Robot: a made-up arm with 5 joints.
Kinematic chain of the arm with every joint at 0, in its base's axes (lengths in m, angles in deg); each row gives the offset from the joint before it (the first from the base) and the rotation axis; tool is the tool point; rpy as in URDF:
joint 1: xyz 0 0 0.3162 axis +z
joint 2: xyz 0 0 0 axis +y
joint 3: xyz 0.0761 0 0.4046 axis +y
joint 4: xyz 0.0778 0 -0.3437 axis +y
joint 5: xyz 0.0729 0 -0.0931 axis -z
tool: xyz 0 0 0 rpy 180 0 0
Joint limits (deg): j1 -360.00..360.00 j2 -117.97..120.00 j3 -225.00..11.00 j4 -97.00..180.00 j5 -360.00..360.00
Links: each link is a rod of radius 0.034 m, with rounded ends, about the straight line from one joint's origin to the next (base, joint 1, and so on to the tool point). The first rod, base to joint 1, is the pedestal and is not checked.
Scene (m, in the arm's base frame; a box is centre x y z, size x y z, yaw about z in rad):
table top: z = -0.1
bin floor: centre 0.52 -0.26 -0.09 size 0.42 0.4 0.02 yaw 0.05
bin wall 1: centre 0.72 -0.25 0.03 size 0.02 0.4 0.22 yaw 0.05
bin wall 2: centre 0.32 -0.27 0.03 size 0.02 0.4 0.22 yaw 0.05
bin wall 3: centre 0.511 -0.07 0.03 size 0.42 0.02 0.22 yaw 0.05
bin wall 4: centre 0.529 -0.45 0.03 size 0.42 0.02 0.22 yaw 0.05
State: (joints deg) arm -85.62 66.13 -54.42 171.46 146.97
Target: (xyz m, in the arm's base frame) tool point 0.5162 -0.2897 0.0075
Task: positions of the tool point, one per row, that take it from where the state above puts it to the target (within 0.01 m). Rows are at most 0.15 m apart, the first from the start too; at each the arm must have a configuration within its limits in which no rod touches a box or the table.
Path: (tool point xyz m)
1: 0.1030 -0.3704 0.1993
2: 0.1924 -0.3826 0.2562
3: 0.2977 -0.3806 0.2426
4: 0.4084 -0.3505 0.2357
5: 0.5162 -0.2897 0.2363
6: 0.5253 -0.2948 0.1228
7: 0.5162 -0.2897 0.0074

